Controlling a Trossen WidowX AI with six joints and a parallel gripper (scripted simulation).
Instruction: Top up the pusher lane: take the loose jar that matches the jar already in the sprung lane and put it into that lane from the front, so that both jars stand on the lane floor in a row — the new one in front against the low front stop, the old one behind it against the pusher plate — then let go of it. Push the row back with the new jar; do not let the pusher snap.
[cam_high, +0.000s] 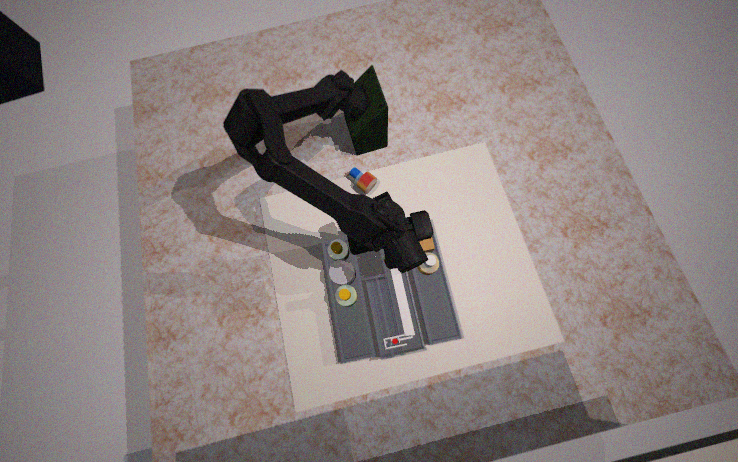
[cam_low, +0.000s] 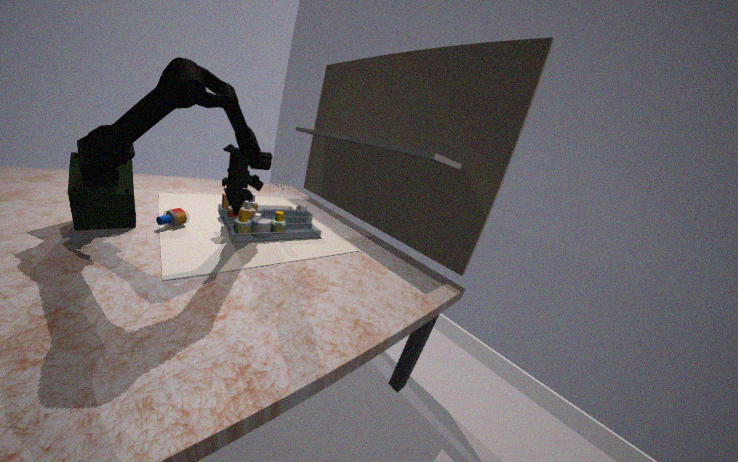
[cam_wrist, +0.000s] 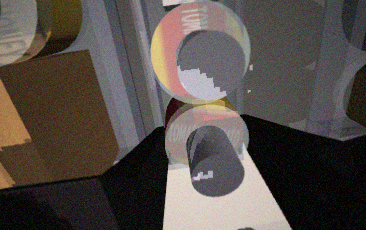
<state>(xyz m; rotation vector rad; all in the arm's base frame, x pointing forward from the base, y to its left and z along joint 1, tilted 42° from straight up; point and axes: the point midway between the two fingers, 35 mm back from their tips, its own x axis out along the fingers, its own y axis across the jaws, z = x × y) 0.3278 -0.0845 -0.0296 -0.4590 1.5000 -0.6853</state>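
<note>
Right now the brown box is 20 mm ahead of my gripper tip, 80 mm to the left of it and 10 mm above it. The rest, counted from my gripper tip: pale jar (90 mm ahead, 70 mm to the left, 10 mm above); then sprung lane (140 mm ahead, 40 mm to the right, 10 mm below); then grey disc (40 mm ahead, 130 mm to the right).
</note>
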